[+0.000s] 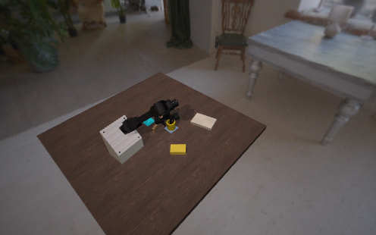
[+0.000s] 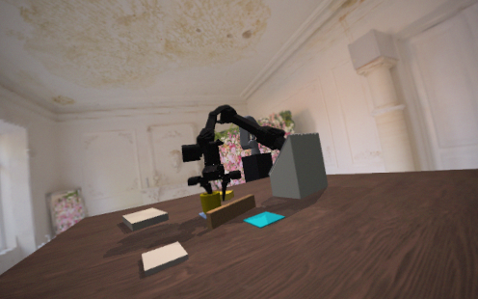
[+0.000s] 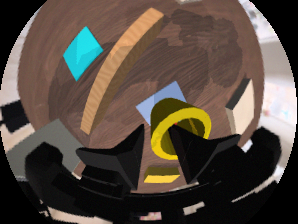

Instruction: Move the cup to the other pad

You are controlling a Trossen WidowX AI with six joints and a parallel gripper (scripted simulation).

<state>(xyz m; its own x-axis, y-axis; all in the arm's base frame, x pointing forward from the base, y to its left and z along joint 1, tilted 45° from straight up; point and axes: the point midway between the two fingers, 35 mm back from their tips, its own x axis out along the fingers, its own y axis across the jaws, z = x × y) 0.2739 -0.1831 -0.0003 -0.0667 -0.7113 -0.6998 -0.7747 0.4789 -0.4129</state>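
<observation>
Now: the pale blue pad 20 mm ahead of my gripper tip, 10 mm to the right of it and 50 mm below it. Round my gripper tip: yellow cup (20 mm ahead, 20 mm to the right); then tan wooden bar (90 mm to the left, 30 mm below); then cyan pad (20 mm behind, 200 mm to the left, 50 mm below).
</observation>
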